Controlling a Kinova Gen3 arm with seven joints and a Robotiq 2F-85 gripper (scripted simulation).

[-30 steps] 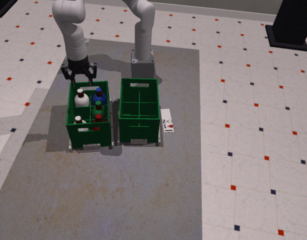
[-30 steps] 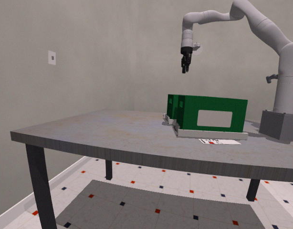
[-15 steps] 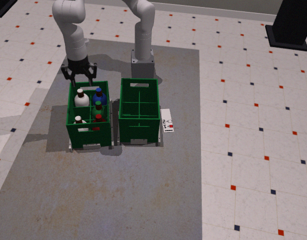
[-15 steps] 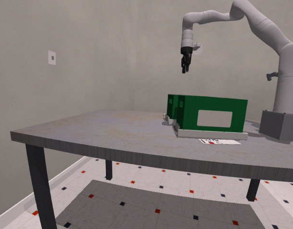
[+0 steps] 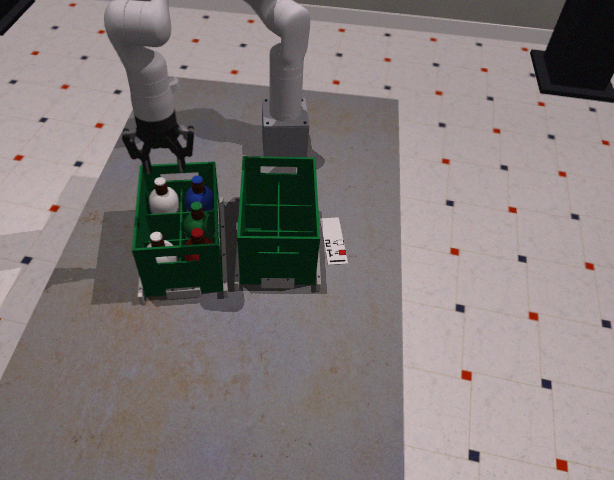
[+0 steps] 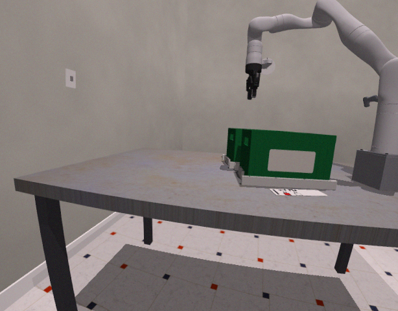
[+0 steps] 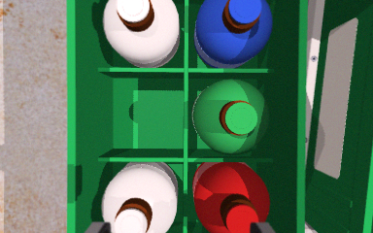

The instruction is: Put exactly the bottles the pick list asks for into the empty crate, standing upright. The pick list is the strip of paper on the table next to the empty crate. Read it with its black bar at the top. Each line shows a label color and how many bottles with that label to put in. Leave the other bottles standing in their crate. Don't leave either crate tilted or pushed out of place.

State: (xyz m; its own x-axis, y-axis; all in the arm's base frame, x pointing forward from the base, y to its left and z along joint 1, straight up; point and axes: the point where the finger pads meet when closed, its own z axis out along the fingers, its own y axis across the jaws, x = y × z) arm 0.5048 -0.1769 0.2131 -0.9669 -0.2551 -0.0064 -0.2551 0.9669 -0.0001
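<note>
My hand is 25 cm above the red-label bottle, 6 cm to the right of it and 2 cm short of it. The rest, counted from my hand: green bottle: 25 cm below, 6 cm behind, 3 cm to the left; then blue bottle: 25 cm below, 15 cm behind, 1 cm to the left; then pick list: 36 cm to the left, 33 cm below, 15 cm behind.
</note>
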